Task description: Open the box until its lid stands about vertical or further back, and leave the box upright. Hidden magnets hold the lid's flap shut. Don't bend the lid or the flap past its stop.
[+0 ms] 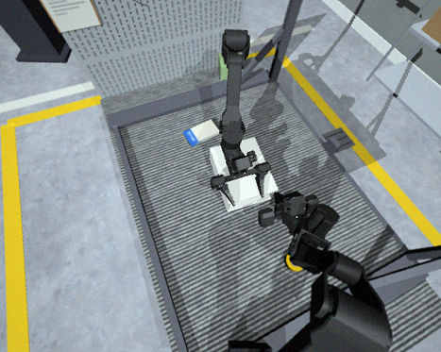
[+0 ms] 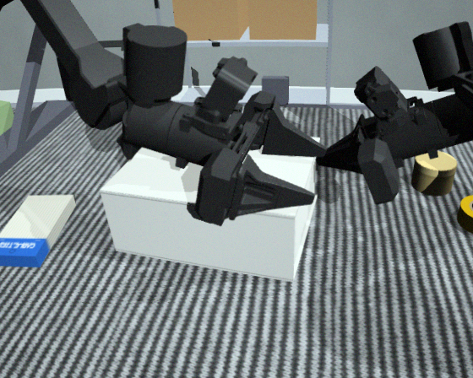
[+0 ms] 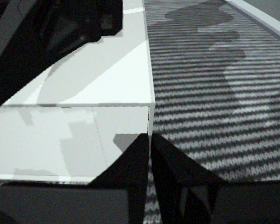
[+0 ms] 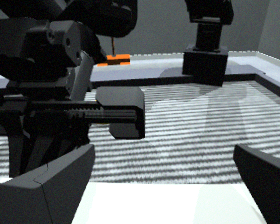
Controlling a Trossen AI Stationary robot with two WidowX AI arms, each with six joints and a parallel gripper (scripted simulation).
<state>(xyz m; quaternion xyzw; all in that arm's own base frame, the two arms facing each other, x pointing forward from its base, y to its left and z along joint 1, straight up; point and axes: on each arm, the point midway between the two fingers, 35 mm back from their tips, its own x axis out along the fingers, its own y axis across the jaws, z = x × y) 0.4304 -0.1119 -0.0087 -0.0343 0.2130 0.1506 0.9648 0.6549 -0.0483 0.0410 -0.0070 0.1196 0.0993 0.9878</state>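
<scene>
The tan cylinder is 90 mm behind my left hand, 100 mm to the left of it and 40 mm below it. Also, from my left hand: yellow tape roll: 30 mm behind, 180 mm to the left, 60 mm below.
</scene>
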